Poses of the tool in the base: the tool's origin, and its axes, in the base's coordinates. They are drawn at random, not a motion.
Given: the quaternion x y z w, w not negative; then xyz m.
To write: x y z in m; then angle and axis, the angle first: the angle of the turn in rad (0 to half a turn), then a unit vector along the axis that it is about. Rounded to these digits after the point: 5 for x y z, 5 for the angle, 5 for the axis.
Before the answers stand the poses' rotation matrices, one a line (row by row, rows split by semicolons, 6 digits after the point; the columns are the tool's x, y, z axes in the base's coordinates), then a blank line. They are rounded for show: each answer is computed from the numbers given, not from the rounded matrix.
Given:
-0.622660 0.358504 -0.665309 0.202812 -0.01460 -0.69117 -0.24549
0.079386 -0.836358 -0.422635 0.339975 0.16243 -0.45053 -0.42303
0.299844 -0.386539 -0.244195 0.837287 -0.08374 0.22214 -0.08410
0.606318 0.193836 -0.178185 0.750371 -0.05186 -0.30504 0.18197
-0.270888 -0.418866 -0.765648 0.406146 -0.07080 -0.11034 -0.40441
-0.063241 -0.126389 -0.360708 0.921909 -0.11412 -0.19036 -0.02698
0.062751 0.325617 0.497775 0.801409 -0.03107 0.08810 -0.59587
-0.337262 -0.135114 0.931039 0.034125 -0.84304 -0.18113 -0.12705
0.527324 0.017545 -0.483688 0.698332 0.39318 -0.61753 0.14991
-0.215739 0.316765 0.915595 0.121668 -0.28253 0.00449 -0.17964
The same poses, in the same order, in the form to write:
-0.142323 -0.176587 0.973941; -0.716318 -0.660684 -0.224466; 0.683105 -0.729598 -0.032462
-0.756230 0.154580 -0.635784; -0.420161 0.630155 0.652970; 0.501579 0.760927 -0.411593
0.581913 0.177120 -0.793729; -0.640726 0.700925 -0.313329; 0.500848 0.690893 0.521362
0.861355 0.502462 0.074824; -0.032357 0.201258 -0.979004; -0.506971 0.840849 0.189613
-0.523330 0.848861 0.074568; -0.394998 -0.319194 0.861448; 0.755051 0.421367 0.502342
0.707831 0.681066 -0.187415; -0.649094 0.731781 0.207784; 0.278661 -0.025426 0.960053
0.292388 -0.756977 0.584376; 0.838708 0.496565 0.223589; -0.459433 0.424746 0.780072
-0.770180 0.027594 -0.637230; 0.154681 -0.961159 -0.228575; -0.618787 -0.274611 0.735997
0.531476 0.694053 -0.485616; -0.657046 -0.024049 -0.753467; -0.534625 0.719522 0.443243
-0.877307 -0.359474 -0.317979; 0.086120 -0.769714 0.632554; -0.472139 0.527559 0.706233

-0.01460 -0.69117 -0.24549 2.73314 -0.63588 0.36611 -0.67943
0.16243 -0.45053 -0.42303 2.44781 0.08441 -0.88933 -0.44940
-0.08374 0.22214 -0.08410 1.15699 0.54840 -0.70696 -0.44662
-0.05186 -0.30504 0.18197 1.44435 0.91725 0.29324 -0.26956
-0.07080 -0.11034 -0.40441 2.30513 -0.29644 -0.45837 -0.83786
-0.11412 -0.19036 -0.02698 0.79563 -0.16324 -0.32624 -0.93108
-0.03107 0.08810 -0.59587 1.28230 0.10491 0.54440 0.83224
-0.84304 -0.18113 -0.12705 3.07333 -0.33746 -0.13519 0.93158
0.39318 -0.61753 0.14991 1.59546 0.73672 0.02451 -0.67576
-0.28253 0.00449 -0.17964 2.89765 -0.21735 0.31914 0.92245

